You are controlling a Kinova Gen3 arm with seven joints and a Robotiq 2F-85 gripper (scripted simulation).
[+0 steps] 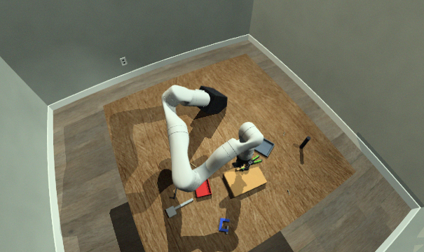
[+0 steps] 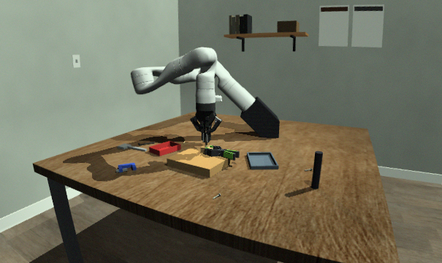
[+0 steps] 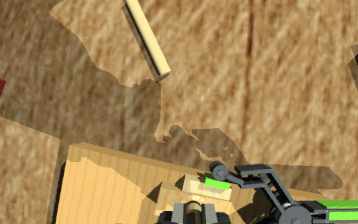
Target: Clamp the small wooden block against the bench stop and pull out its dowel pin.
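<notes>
The dowel pin lies 20 mm below my hand. Round my hand: thin pale stick (120 mm behind, 50 mm to the right, 90 mm below); then small wooden block (50 mm below); then tan bench board (60 mm ahead, 70 mm below).
</notes>
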